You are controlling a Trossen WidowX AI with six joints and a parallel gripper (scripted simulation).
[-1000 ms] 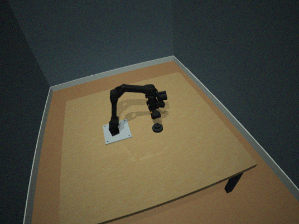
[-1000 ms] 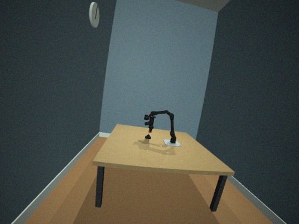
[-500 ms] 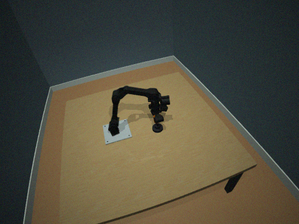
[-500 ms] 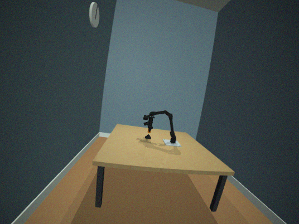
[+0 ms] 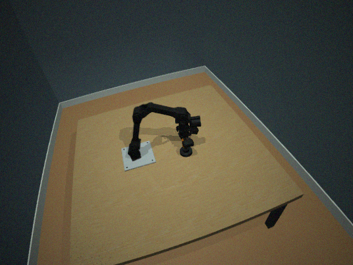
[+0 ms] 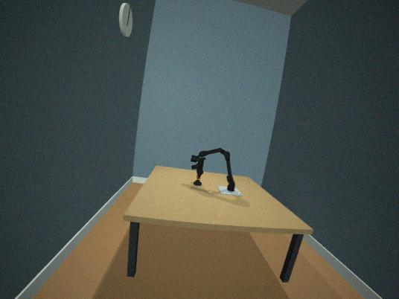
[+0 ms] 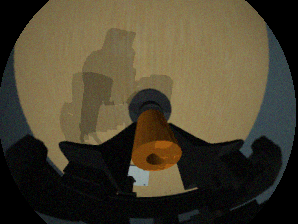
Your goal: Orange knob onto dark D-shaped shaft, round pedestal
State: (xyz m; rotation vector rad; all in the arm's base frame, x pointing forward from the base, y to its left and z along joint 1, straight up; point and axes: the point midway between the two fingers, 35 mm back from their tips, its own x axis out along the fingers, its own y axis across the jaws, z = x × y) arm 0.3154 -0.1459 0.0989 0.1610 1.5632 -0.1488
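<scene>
My gripper tip is 20 mm below the orange knob. Also, from my gripper tip: dark round pedestal (40 mm below).
</scene>
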